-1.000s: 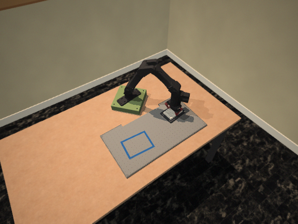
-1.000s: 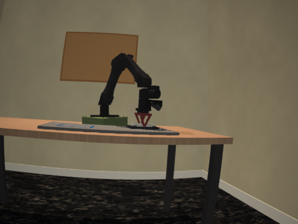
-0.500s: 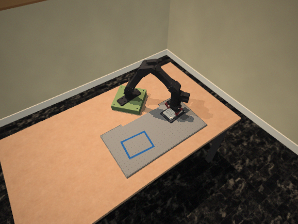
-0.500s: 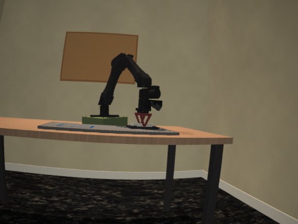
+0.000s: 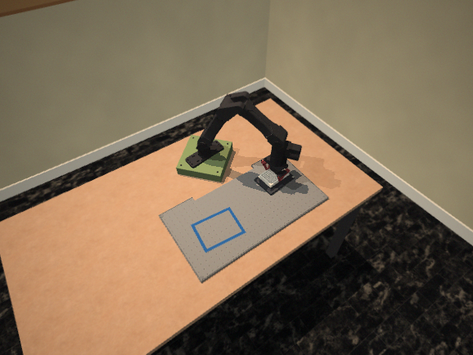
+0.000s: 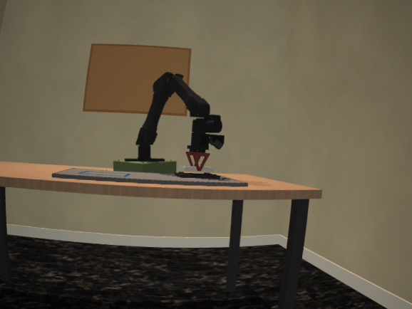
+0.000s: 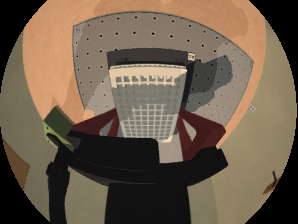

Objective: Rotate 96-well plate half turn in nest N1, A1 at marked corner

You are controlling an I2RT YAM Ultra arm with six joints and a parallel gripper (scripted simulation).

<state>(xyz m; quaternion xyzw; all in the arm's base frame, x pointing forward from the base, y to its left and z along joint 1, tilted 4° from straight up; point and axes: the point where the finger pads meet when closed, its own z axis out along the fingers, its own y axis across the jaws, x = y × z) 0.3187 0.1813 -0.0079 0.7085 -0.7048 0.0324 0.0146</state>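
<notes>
My gripper is now 30 mm above the black plate nest N1. Round my hand: white 96-well plate (right at my hand).
</notes>
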